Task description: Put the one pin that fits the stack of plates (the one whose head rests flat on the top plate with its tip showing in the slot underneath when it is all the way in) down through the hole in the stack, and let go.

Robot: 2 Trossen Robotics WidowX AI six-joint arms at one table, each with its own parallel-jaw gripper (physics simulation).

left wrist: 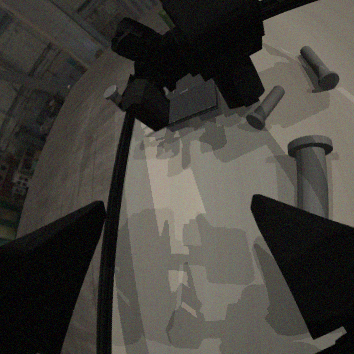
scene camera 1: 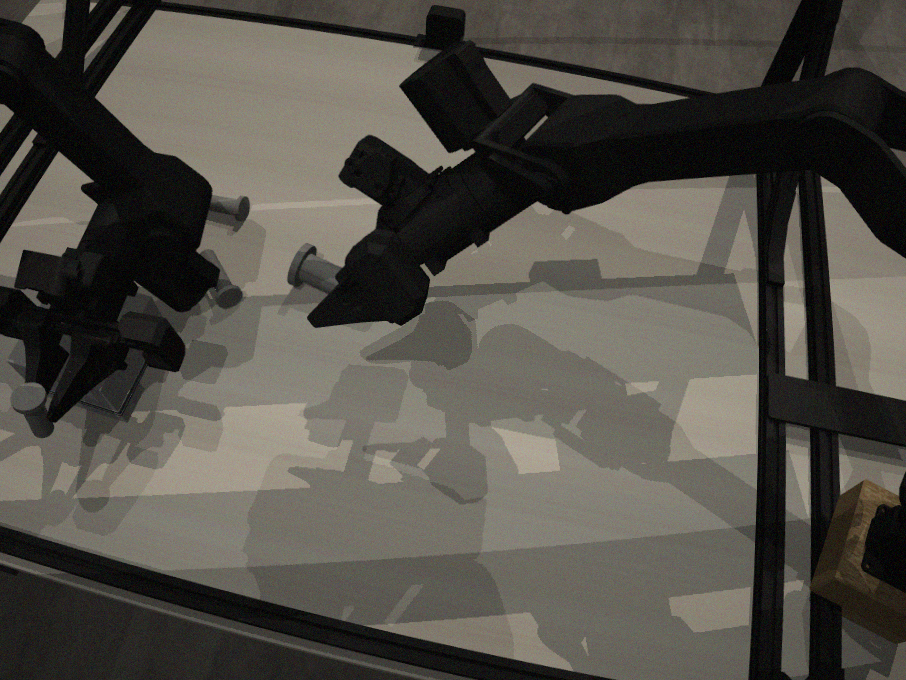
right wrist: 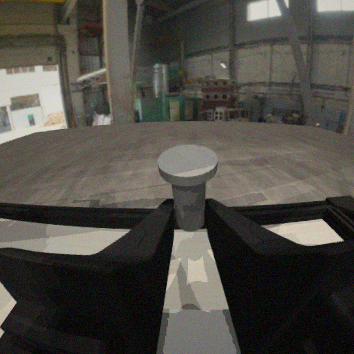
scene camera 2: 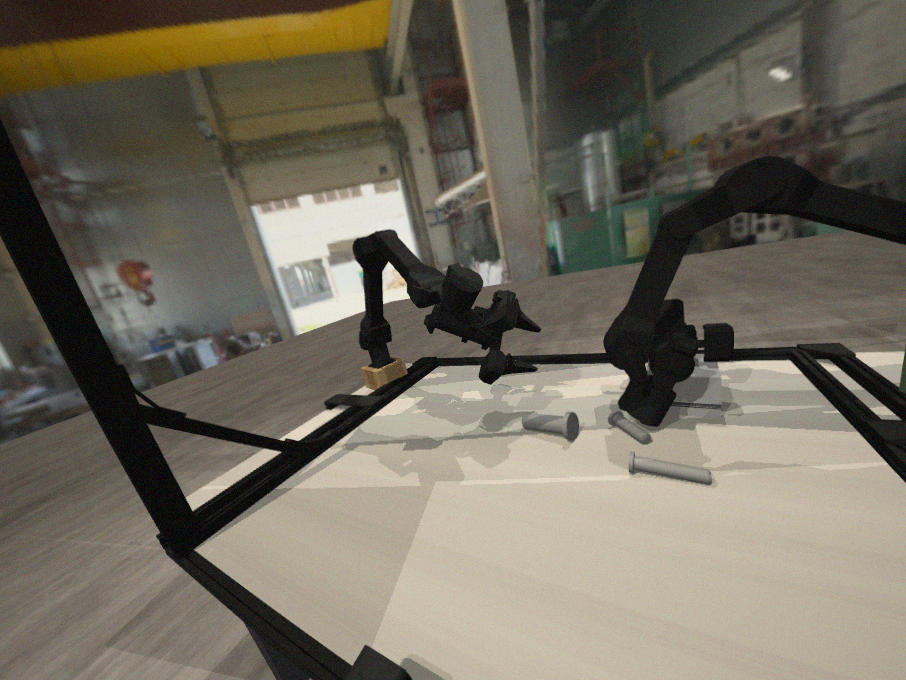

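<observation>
My right gripper [scene camera 1: 49,402] [right wrist: 188,205] is shut on a grey pin [scene camera 1: 30,398] [left wrist: 111,92] [right wrist: 188,162], held head up above the table. The grey stack of plates [scene camera 1: 109,395] [left wrist: 194,106] [right wrist: 199,332] is partly hidden by the right arm; the pin is beside it in scene camera 1. Its hole and slot do not show. My left gripper [scene camera 2: 537,348] [left wrist: 178,205] is open and empty above the table. A thick pin [scene camera 1: 316,270] [scene camera 2: 552,423] [left wrist: 312,175] lies beneath it, partly hidden. A short pin [scene camera 1: 221,284] [scene camera 2: 630,426] [left wrist: 267,106] and a long pin [scene camera 1: 232,207] [scene camera 2: 669,469] [left wrist: 318,67] lie nearby.
Dark frame rails [scene camera 1: 292,611] [scene camera 2: 267,486] edge the table, and posts [scene camera 1: 768,475] [scene camera 2: 73,351] rise from the frame. A wooden block [scene camera 1: 848,548] [scene camera 2: 384,374] is under the left arm's base. The two arms' shadows fall across the table.
</observation>
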